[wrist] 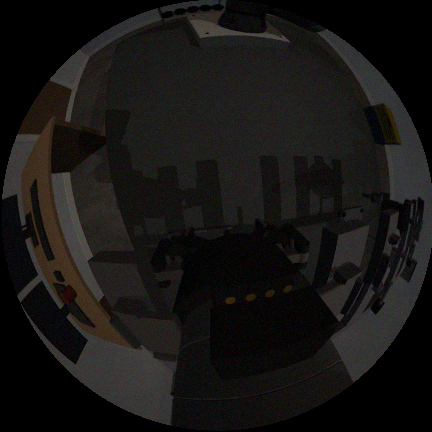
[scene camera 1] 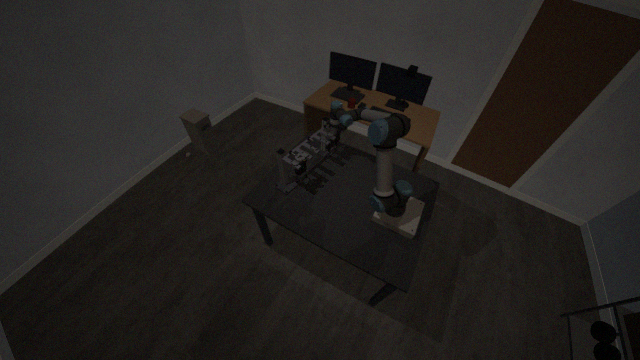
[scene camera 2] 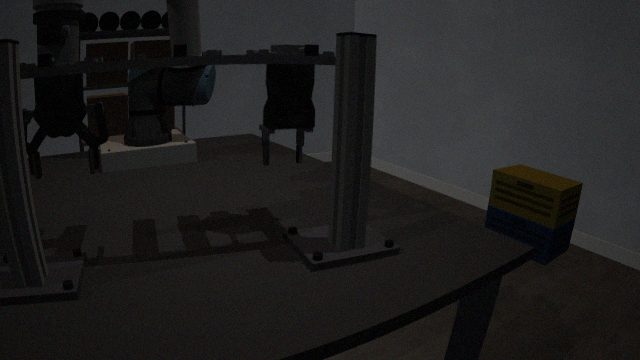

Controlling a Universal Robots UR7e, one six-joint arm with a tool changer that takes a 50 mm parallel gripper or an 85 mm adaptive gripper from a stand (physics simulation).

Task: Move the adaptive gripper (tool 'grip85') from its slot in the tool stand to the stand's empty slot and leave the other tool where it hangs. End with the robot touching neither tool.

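Places are measured from the arm's base along level axes (x ahead, y left, z up), in metres.
Pixels of known places: end effector, tool point: (scene camera 2: 58, 54); arm's base, origin of the base link: (wrist: 241, 24) (scene camera 1: 393, 207) (scene camera 2: 148, 141).
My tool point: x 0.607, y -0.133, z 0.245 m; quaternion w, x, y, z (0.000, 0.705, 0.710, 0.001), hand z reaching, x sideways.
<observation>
For each thing: its top centre in the pictures, then the offset to it from my tool point. "*": a spot on its surface instead. Level surfaces: height alone.
- stand's rail, surface spot: (scene camera 2: 230, 60) * 0.093 m ahead, 0.245 m left, 0.025 m down
- right post, surface spot: (scene camera 2: 352, 140) * 0.132 m ahead, 0.401 m left, 0.129 m down
- dark table, its level: 0.300 m down
The adaptive gripper (scene camera 2: 65, 167) (wrist: 226, 231) is below the arm's wrist, at the far-left end of the stand's rail (scene camera 2: 230, 60) in the second scene view. Its fingers are apart with nothing between them. Its top is about level with the rail, and the wrist is directly above it; whether it rests in the slot or is uncoupled cannot be told. The other tool, the parallel gripper (scene camera 2: 290, 97), hangs upright at the right end of the rail, beside the right post (scene camera 2: 352, 140). The rail's middle slot, between the two tools, holds no tool.
The stand's near post (scene camera 1: 283, 170) rises from the dark table (scene camera 1: 325, 225). The robot's pale base plate (scene camera 1: 412, 217) (scene camera 2: 150, 157) (wrist: 220, 37) is across the table. A wooden desk (scene camera 1: 425, 122) (wrist: 37, 165) with monitors stands behind. Yellow and blue crates (scene camera 2: 530, 212) (wrist: 382, 124) stand beyond the table.
</observation>
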